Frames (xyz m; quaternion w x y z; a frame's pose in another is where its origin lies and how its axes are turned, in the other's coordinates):
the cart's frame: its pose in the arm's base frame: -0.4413 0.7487 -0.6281 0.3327 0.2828 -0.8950 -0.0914
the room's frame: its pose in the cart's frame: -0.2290 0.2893 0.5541 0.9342 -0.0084 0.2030 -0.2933
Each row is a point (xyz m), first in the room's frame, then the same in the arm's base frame.
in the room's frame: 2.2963 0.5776 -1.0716
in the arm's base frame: -0.2415 -0.3229 1.0302
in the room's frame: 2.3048 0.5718 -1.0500
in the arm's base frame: -0.2547 -0.3395 1.0191
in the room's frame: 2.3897 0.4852 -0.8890
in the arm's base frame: -0.3253 -0.4981 0.9167
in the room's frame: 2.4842 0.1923 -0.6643
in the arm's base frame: -0.3182 -0.7634 0.6433
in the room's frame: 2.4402 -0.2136 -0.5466
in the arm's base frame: -0.1608 -0.9162 0.2794
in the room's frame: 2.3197 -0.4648 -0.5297
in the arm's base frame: -0.0219 -0.9117 0.0373
